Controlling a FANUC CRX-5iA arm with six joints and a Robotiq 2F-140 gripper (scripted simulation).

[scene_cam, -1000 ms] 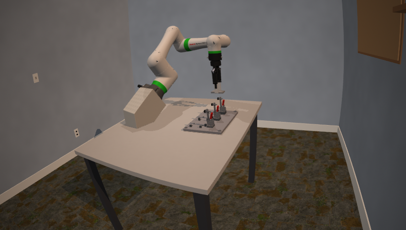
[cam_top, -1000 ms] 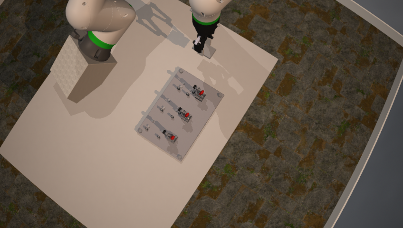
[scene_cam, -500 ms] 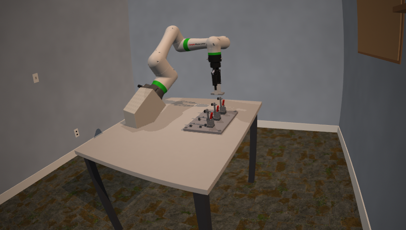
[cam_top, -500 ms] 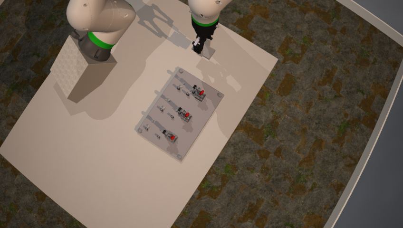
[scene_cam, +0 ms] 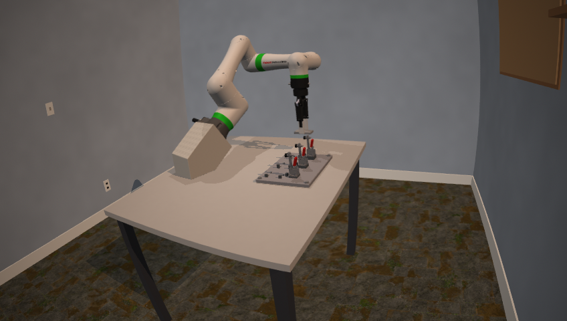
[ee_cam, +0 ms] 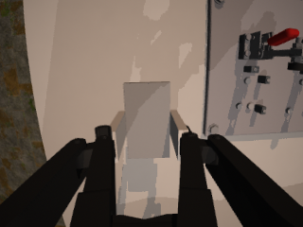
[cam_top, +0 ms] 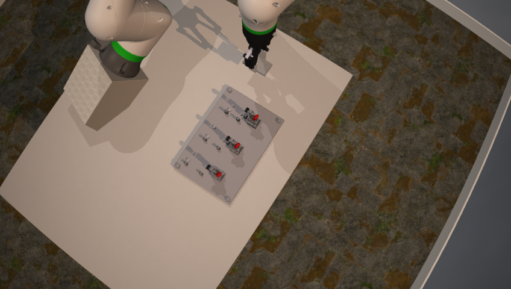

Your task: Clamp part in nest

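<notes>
Right now the part is 3 cm below my hand. Round my hand: grey fixture plate 11 cm ahead, 25 cm to the right, 12 cm below.
</notes>
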